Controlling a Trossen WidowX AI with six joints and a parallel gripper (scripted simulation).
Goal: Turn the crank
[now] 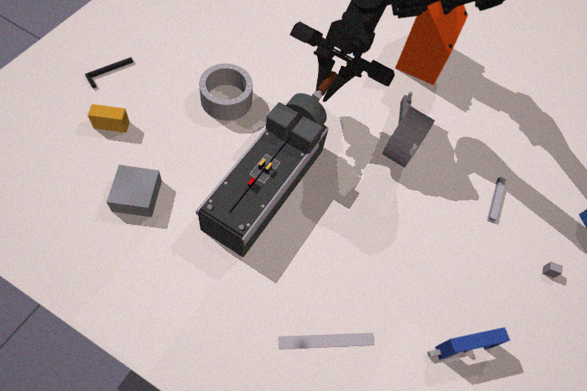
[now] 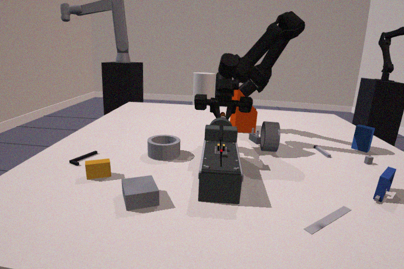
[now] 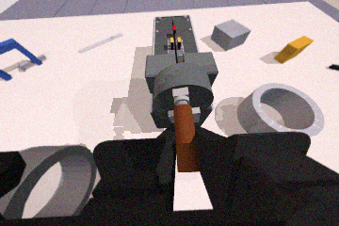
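The crank handle lies 30 mm above my gripper tip and 20 mm behind it. Round my gripper tip: red pointer (210 mm ahead, 10 mm to the left, 10 mm below); grey cube (320 mm ahead, 150 mm to the right, 70 mm below); yellow block (290 mm to the right, 240 mm ahead, 70 mm below).
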